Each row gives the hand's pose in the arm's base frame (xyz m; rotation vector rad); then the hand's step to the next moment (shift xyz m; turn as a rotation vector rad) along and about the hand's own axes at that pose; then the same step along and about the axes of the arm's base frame.
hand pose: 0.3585 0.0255 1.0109 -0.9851 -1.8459 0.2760
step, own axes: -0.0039 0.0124 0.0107 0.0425 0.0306 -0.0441
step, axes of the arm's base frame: -0.0020 0.0076 -0.0149 0.0448 0.0407 0.0319
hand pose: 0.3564 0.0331 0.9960 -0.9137 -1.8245 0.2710
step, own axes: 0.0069 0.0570 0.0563 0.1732 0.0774 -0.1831
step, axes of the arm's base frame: -0.0239 0.0563 -0.0523 0.1638 0.1328 0.1583
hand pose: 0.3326 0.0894 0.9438 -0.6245 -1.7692 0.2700
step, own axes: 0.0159 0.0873 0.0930 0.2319 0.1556 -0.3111
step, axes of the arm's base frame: -0.0672 0.0938 -0.0567 0.2958 0.2119 0.2058
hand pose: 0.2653 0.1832 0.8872 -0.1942 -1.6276 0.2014
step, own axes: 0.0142 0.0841 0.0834 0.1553 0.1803 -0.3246
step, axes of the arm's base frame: -0.0838 0.0839 -0.0124 0.3144 0.2171 0.1265
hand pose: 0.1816 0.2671 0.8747 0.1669 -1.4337 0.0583
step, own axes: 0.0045 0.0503 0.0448 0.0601 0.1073 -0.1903
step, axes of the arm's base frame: -0.0504 0.0427 0.0142 0.1798 0.1308 0.0437
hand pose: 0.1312 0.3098 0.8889 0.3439 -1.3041 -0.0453
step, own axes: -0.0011 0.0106 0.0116 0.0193 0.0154 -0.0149
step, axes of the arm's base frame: -0.0130 0.0077 0.0044 0.0169 0.0136 0.0190
